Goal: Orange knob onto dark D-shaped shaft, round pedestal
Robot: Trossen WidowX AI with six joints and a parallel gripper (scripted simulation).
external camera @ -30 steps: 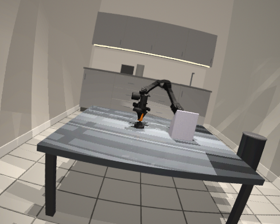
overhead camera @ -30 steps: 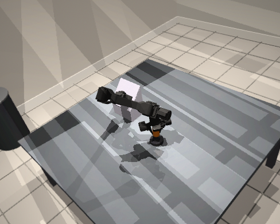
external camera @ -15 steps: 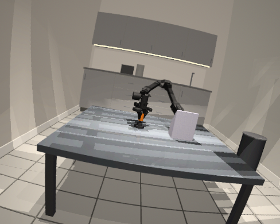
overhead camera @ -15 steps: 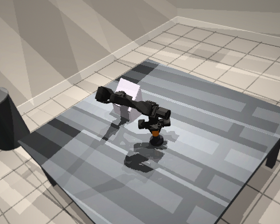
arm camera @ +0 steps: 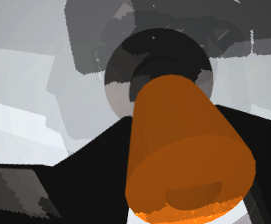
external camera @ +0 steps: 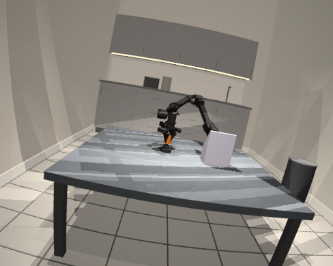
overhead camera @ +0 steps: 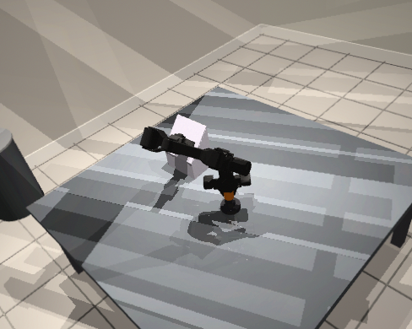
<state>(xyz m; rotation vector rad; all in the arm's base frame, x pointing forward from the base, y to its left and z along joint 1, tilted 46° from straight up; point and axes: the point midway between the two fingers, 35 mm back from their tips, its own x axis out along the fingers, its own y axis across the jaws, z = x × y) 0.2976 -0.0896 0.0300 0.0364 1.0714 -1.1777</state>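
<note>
Now: gripper tip 2 cm below the orange knob. The rest, counted from my gripper tip: round dark pedestal 4 cm below.
</note>
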